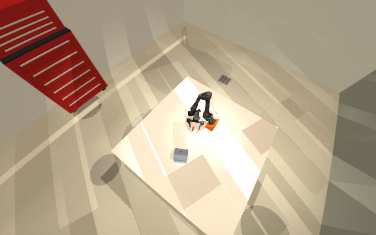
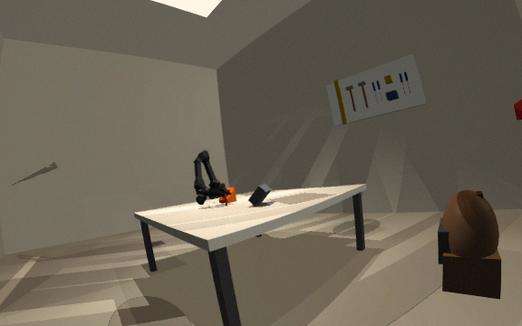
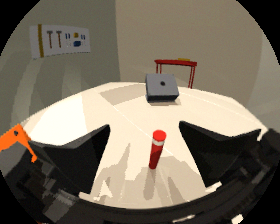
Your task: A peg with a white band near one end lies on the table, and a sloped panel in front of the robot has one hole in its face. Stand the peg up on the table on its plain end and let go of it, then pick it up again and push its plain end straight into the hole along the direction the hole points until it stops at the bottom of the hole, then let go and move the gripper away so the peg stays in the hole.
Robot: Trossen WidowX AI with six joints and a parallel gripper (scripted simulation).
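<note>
Right now the red peg is 10 mm behind my gripper tip, 20 mm to the right of it and 20 mm below it. Round my gripper tip: grey sloped panel (280 mm ahead, 20 mm to the left, 10 mm below).
</note>
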